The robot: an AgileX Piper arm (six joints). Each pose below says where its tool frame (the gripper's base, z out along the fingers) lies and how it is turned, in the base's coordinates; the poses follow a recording.
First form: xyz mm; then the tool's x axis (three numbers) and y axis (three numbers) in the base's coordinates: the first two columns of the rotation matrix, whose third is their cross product.
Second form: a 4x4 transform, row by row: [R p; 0 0 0 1], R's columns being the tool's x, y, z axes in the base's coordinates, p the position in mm. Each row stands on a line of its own. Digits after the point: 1 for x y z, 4 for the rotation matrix.
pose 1, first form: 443.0, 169.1, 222.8, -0.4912, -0.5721, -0.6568, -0.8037, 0.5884, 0.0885
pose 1, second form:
-0.4912, -0.8037, 0.3358, 443.0
-0.5721, 0.5884, 0.5713, 169.1
-0.6568, 0.0885, -0.7488, 222.8
0, 0, 0, 1

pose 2, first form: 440.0, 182.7, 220.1, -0.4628, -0.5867, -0.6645, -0.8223, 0.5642, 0.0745
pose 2, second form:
-0.4628, -0.8223, 0.3312, 440.0
-0.5867, 0.5642, 0.5809, 182.7
-0.6645, 0.0745, -0.7436, 220.1
0, 0, 0, 1

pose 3, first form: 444.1, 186.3, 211.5, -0.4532, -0.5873, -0.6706, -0.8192, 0.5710, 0.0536
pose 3, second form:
-0.4532, -0.8192, 0.3514, 444.1
-0.5873, 0.5710, 0.5736, 186.3
-0.6706, 0.0536, -0.7399, 211.5
0, 0, 0, 1

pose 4, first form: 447.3, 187.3, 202.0, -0.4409, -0.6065, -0.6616, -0.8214, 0.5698, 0.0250
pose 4, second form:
-0.4409, -0.8214, 0.3618, 447.3
-0.6065, 0.5698, 0.5545, 187.3
-0.6616, 0.0250, -0.7494, 202.0
0, 0, 0, 1

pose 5, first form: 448.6, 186.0, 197.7, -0.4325, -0.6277, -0.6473, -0.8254, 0.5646, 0.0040
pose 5, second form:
-0.4325, -0.8254, 0.3630, 448.6
-0.6277, 0.5646, 0.5360, 186.0
-0.6473, 0.0040, -0.7623, 197.7
0, 0, 0, 1

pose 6, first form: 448.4, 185.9, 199.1, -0.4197, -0.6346, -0.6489, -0.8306, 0.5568, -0.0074
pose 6, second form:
-0.4197, -0.8306, 0.3660, 448.4
-0.6346, 0.5568, 0.5359, 185.9
-0.6489, -0.0074, -0.7608, 199.1
0, 0, 0, 1

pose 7, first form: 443.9, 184.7, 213.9, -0.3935, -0.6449, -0.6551, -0.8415, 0.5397, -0.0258
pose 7, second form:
-0.3935, -0.8415, 0.3702, 443.9
-0.6449, 0.5397, 0.5411, 184.7
-0.6551, -0.0258, -0.7551, 213.9
0, 0, 0, 1

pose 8, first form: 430.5, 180.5, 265.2, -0.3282, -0.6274, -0.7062, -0.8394, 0.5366, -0.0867
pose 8, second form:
-0.3282, -0.8394, 0.4333, 430.5
-0.6274, 0.5366, 0.5643, 180.5
-0.7062, -0.0867, -0.7028, 265.2
0, 0, 0, 1

